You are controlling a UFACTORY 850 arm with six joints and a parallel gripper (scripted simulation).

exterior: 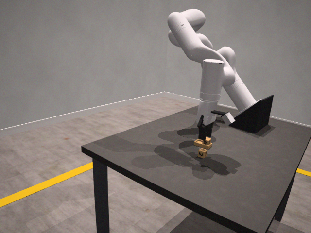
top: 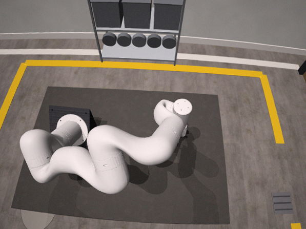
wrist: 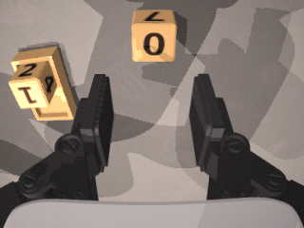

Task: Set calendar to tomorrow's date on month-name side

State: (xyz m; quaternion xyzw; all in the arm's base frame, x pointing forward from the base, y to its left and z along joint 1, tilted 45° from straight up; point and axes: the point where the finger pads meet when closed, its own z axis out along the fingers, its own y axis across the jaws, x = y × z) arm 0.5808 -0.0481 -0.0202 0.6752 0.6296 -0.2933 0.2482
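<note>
The calendar cube is 9 cm below my hand. Also, from my hand: wooden tray: 11 cm behind, 10 cm below, 5 cm to the right.
</note>
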